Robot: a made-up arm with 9 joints. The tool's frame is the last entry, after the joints.
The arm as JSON. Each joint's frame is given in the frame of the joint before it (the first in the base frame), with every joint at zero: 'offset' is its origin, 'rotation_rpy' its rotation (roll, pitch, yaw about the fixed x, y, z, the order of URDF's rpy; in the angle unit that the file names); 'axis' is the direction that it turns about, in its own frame. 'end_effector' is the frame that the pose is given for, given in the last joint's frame.
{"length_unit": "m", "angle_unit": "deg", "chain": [
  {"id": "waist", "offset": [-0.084, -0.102, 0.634], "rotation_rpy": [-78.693, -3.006, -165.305], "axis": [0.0, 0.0, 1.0]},
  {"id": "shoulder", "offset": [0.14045, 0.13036, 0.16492], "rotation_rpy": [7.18, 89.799, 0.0], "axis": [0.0, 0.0, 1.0]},
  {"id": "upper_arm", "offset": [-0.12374, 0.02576, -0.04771], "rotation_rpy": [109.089, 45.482, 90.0], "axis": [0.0, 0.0, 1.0]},
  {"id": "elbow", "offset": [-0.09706, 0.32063, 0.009], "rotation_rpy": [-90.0, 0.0, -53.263], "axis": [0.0, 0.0, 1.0]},
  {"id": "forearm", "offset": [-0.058, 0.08, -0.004], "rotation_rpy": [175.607, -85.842, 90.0], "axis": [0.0, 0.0, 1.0]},
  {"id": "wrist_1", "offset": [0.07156, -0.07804, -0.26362], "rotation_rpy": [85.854, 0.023, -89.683], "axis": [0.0, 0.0, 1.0]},
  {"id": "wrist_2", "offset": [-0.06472, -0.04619, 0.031], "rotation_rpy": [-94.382, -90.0, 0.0], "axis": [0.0, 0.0, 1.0]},
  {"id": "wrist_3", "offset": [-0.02, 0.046, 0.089], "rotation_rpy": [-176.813, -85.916, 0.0], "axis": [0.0, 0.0, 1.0]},
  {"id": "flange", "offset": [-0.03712, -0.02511, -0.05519], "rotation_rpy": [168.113, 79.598, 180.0], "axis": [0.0, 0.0, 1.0]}
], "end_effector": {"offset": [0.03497, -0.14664, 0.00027], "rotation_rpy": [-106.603, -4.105, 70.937]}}
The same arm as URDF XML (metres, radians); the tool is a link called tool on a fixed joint. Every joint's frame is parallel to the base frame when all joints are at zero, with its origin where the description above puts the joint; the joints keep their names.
<robot name="arm">
<joint name="tool_fixed" type="fixed"><parent link="link9"/><child link="tool"/><origin xyz="-0.141 -0.027 -0.046" rpy="-0.2092 0.2606 0.1695"/></joint>
<joint name="flange" type="continuous"><parent link="link8"/><child link="link9"/><origin xyz="-0.022 0.033 -0.059" rpy="0 0 0"/><axis xyz="0.215494 -0.971775 -0.095998"/></joint>
<joint name="wrist_3" type="continuous"><parent link="link7"/><child link="link8"/><origin xyz="-0.046 -0.089 -0.02" rpy="0 0 0"/><axis xyz="-0.055601 0.071101 0.995918"/></joint>
<joint name="wrist_2" type="continuous"><parent link="link6"/><child link="link7"/><origin xyz="0.061 0.051 0.031" rpy="0 0 0"/><axis xyz="0 -1 0"/></joint>
<joint name="wrist_1" type="continuous"><parent link="link5"/><child link="link6"/><origin xyz="-0.098 0.251 -0.09" rpy="0 0 0"/><axis xyz="0 0 1"/></joint>
<joint name="forearm" type="continuous"><parent link="link4"/><child link="link5"/><origin xyz="-0.058 -0.08 0.004" rpy="0 0 0"/><axis xyz="0.076603 -0.994437 0.072303"/></joint>
<joint name="elbow" type="continuous"><parent link="link3"/><child link="link4"/><origin xyz="-0.315 0.009 -0.114" rpy="0 0 0"/><axis xyz="0 0 -1"/></joint>
<joint name="upper_arm" type="continuous"><parent link="link2"/><child link="link3"/><origin xyz="0.075 -0.112 -0.009" rpy="0 0 0"/><axis xyz="0 1 0"/></joint>
<joint name="shoulder" type="continuous"><parent link="link1"/><child link="link2"/><origin xyz="-0.093 -0.218 -0.088" rpy="0 0 0"/><axis xyz="-0.957479 -0.229295 0.175096"/></joint>
<joint name="waist" type="continuous"><parent link="base"/><child link="link1"/><origin xyz="-0.084 -0.102 0.634" rpy="0 0 0"/><axis xyz="0.258701 -0.945905 0.195801"/></joint>
<link name="base"/>
<link name="link1"/>
<link name="link2"/>
<link name="link3"/>
<link name="link4"/>
<link name="link5"/>
<link name="link6"/>
<link name="link7"/>
<link name="link8"/>
<link name="link9"/>
<link name="tool"/>
</robot>

